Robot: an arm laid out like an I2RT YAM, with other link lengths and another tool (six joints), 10 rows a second.
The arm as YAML. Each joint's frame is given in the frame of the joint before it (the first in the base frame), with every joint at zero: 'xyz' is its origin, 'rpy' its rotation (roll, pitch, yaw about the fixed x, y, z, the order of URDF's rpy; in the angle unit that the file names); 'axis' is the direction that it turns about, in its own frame. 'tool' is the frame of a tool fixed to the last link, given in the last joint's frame.
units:
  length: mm
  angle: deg
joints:
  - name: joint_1
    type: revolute
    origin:
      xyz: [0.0, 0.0, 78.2]
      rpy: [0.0, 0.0, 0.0]
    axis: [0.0, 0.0, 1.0]
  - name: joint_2
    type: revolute
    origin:
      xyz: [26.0, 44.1, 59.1]
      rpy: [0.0, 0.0, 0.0]
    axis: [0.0, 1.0, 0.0]
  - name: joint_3
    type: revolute
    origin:
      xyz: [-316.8, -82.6, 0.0]
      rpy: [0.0, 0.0, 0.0]
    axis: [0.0, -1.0, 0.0]
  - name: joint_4
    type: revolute
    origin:
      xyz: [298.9, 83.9, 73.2]
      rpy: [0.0, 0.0, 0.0]
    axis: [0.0, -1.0, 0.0]
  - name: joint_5
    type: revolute
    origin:
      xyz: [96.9, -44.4, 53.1]
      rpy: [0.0, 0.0, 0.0]
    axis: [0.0, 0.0, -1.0]
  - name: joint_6
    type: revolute
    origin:
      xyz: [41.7, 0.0, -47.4]
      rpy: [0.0, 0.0, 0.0]
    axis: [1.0, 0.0, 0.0]
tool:
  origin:
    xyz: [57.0, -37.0, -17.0]
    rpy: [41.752, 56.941, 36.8]
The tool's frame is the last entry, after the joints.
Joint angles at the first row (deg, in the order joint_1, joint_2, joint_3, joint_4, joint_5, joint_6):
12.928, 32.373, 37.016, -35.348, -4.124, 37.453
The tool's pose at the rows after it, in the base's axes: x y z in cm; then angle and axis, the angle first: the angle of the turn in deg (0 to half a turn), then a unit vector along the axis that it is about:
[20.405 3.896 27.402 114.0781 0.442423 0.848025 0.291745]
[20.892 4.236 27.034 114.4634 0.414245 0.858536 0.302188]
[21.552 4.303 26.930 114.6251 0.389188 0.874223 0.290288]
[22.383 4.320 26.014 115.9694 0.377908 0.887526 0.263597]
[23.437 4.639 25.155 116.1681 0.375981 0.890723 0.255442]
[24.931 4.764 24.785 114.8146 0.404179 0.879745 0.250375]
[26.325 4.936 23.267 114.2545 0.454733 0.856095 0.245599]
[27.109 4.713 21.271 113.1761 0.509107 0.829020 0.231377]
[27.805 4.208 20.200 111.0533 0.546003 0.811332 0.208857]
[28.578 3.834 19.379 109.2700 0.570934 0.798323 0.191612]
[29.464 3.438 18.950 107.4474 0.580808 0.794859 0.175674]
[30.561 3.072 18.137 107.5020 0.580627 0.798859 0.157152]
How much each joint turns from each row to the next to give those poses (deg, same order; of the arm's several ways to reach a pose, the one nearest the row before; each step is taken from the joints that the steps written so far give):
0.003, 0.878, -0.260, 0.432, -2.194, -1.020
-0.009, 1.004, -0.527, 1.205, -2.091, -2.305
0.162, 2.341, 0.818, -0.157, -0.097, -2.732
0.186, 3.367, 0.252, 0.006, 0.931, -1.404
0.529, 2.676, -0.735, 2.705, 0.850, -0.039
0.011, 2.742, -0.575, 4.717, 2.109, 2.225
-0.011, 2.832, -2.480, 6.710, 2.551, 4.655
-0.089, 1.910, -3.565, 6.654, 3.767, 4.522
-0.153, 1.893, -1.843, 4.600, 4.198, 2.043
-0.190, 2.324, -1.149, 4.194, 3.108, 1.076
-0.391, 2.531, -0.246, 3.337, 2.143, -0.538
-0.920, 3.935, 0.627, 2.188, 0.372, -0.810

